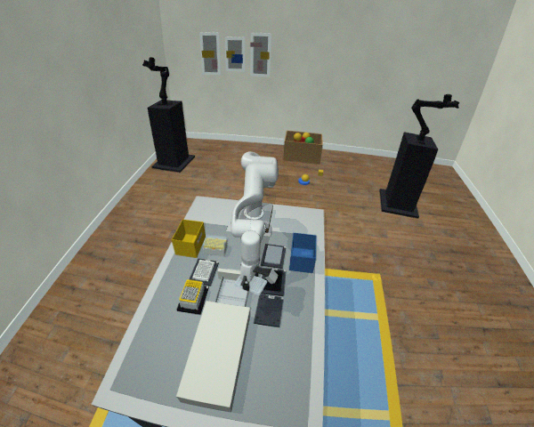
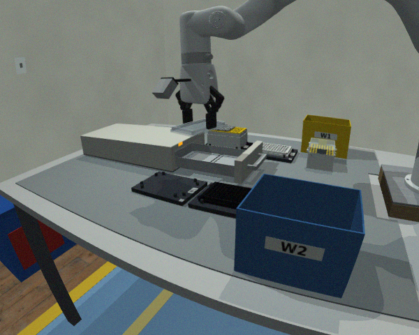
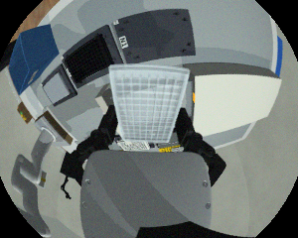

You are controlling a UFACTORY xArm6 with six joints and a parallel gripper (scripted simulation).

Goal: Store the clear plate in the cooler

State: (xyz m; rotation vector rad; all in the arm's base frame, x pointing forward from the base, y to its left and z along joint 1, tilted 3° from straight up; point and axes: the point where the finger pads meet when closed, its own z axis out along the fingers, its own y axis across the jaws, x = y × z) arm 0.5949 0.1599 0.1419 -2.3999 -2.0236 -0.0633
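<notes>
The drawer lies 140 mm below my hand and 90 mm to the right of it. Also, from my hand: clear plate (10 mm below); then black plate (140 mm below, 140 mm behind, 80 mm to the left); then nest (150 mm below, 100 mm to the left, 30 mm ahead).
</notes>
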